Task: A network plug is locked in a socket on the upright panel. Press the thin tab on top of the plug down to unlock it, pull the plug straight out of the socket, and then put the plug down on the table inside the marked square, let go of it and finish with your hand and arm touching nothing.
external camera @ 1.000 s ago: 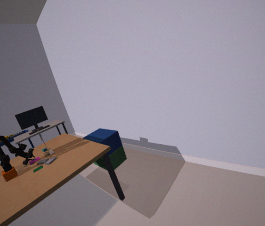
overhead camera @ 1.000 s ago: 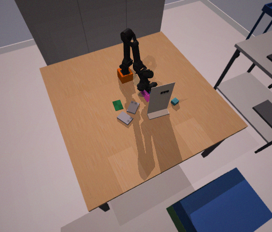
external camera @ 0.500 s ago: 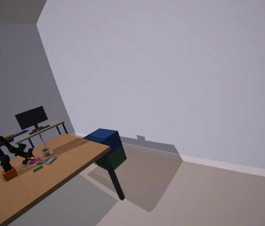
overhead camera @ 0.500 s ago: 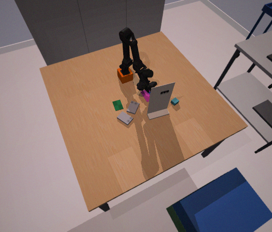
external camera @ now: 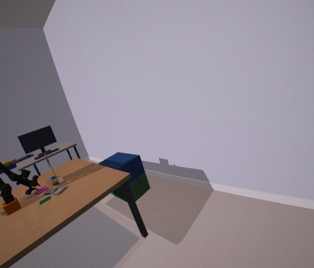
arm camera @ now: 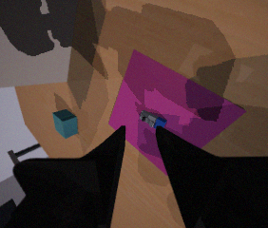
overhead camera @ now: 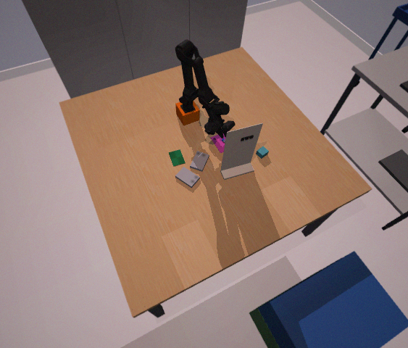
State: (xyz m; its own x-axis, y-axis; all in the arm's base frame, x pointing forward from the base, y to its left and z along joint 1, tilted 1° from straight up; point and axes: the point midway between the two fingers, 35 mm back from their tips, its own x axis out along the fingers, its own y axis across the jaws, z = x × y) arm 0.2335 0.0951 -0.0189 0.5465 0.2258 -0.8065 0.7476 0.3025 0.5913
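My gripper tip is now 20 mm above the network plug. The rest, counted from my gripper tip: grey panel: 190 mm ahead, 120 mm above, 30 mm to the right; magenta marked square: 30 mm below.
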